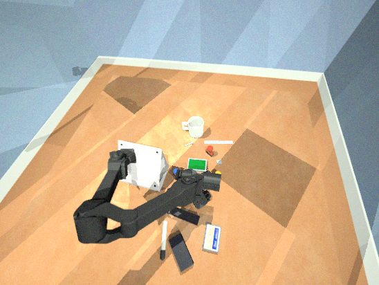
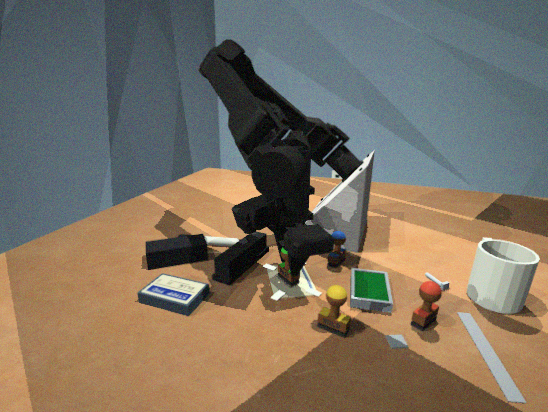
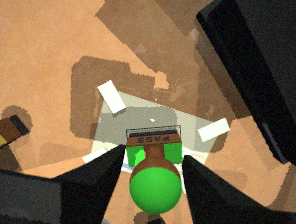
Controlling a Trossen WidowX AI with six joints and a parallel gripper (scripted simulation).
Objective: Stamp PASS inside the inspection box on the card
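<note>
My gripper tip is 2 cm above the card. From my gripper tip the other things lie so: green stamp right at my gripper tip; then yellow stamp 11 cm ahead, 8 cm to the left; then blue stamp 8 cm to the left, 8 cm behind.
</note>
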